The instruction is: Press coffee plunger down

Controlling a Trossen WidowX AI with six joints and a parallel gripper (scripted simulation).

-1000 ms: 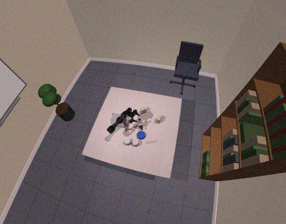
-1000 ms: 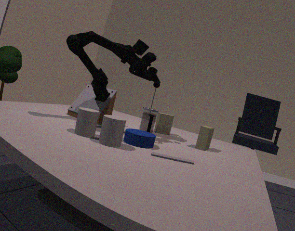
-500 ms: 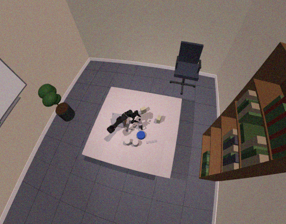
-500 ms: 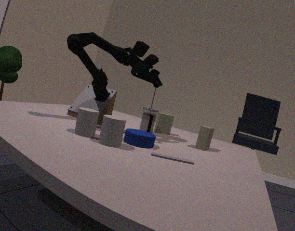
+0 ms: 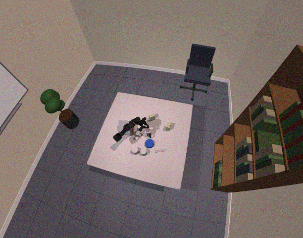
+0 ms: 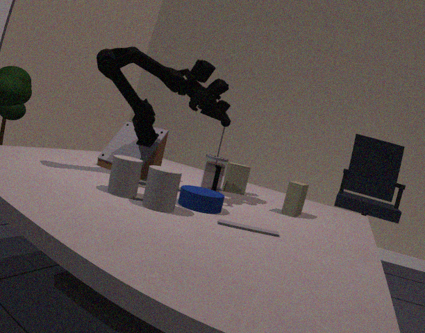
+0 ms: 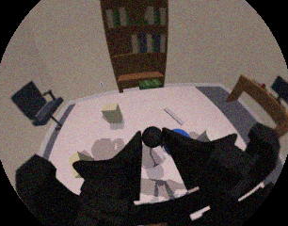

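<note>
My gripper tip is 130 mm above the coffee press and 10 mm to the left of it. Round my gripper tip: blue disc (230 mm below, 140 mm to the right, 30 mm ahead).
</note>
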